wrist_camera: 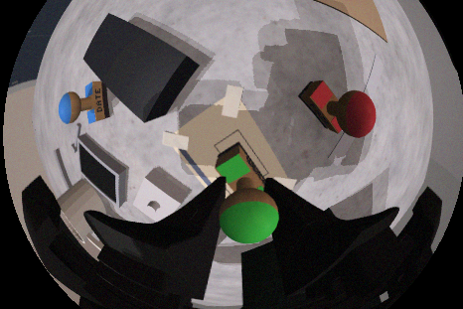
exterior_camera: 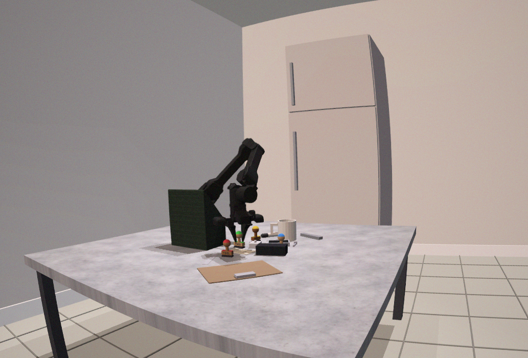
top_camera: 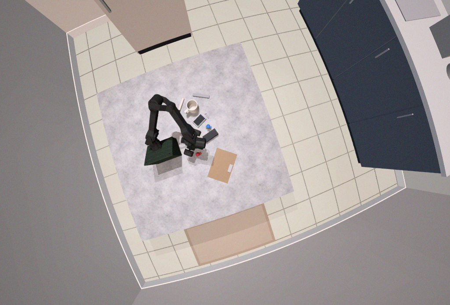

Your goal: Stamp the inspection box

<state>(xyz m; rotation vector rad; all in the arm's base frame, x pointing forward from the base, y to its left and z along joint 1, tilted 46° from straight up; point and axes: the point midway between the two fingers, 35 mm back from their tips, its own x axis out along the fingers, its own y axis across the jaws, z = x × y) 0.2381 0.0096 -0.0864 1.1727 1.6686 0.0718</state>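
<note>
Right now the cream card is 4 cm below my gripper tip and 1 cm to the left of it. From my gripper tip the other things lie so: green-knobbed PASS stamp right at my gripper tip; red-knobbed stamp 8 cm to the right, 2 cm below; blue-knobbed stamp 14 cm ahead, 8 cm to the left, 2 cm below.
</note>
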